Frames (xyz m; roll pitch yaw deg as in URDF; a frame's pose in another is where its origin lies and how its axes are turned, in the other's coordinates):
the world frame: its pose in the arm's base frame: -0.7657 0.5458 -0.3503 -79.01 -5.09 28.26
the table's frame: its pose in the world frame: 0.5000 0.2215 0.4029 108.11 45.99 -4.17
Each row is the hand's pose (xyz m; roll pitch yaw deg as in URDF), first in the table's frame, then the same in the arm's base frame.
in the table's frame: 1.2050 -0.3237 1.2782 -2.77 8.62 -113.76
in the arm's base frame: 0.3606 -0.1093 0.4285 -20.19 36.94 -138.65
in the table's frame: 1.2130 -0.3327 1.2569 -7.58 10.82 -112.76
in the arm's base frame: 0.3688 -0.1079 0.4055 -24.95 39.33 -138.29
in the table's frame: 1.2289 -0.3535 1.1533 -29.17 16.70 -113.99
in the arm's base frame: 0.3929 -0.0757 0.3065 -48.95 44.53 -142.33
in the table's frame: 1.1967 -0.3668 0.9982 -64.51 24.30 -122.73
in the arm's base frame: 0.3804 0.0036 0.1693 -92.34 48.19 -157.64
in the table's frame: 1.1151 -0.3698 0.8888 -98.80 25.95 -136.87
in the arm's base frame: 0.3171 0.0823 0.0775 -132.74 42.98 -174.56
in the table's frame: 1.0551 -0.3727 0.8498 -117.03 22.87 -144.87
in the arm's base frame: 0.2646 0.1181 0.0445 -151.24 36.35 179.84
